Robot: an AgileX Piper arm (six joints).
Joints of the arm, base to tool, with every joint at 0 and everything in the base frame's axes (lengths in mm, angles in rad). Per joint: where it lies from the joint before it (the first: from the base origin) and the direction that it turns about. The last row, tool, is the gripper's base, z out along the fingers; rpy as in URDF.
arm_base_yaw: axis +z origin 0 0 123
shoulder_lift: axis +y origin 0 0 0
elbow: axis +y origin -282.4 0 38.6
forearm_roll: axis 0.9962 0 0.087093 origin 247.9 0 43.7
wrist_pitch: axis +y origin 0 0 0
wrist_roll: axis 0.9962 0 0.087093 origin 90.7 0 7.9
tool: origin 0 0 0 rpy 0 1.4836 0
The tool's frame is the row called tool.
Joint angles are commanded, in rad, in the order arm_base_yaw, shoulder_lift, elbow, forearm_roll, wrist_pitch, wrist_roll. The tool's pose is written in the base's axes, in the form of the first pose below.
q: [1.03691 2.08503 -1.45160 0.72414 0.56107 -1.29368]
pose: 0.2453 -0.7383 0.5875 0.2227 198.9 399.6 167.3
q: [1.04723 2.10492 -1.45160 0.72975 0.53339 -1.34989]
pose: 0.2530 -0.7529 0.5692 0.2124 197.3 403.5 159.3
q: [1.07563 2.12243 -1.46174 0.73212 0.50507 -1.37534]
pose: 0.2614 -0.7636 0.5527 0.2076 189.1 412.2 154.9
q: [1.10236 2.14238 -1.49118 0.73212 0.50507 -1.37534]
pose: 0.2630 -0.7703 0.5410 0.2117 180.8 422.6 153.8
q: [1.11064 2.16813 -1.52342 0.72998 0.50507 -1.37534]
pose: 0.2652 -0.7726 0.5362 0.2126 180.3 430.0 150.7
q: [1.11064 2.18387 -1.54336 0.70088 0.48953 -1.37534]
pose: 0.2739 -0.7778 0.5290 0.2005 184.0 433.5 148.6
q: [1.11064 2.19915 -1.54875 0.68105 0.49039 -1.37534]
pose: 0.2689 -0.7840 0.5250 0.1936 185.0 434.1 142.4
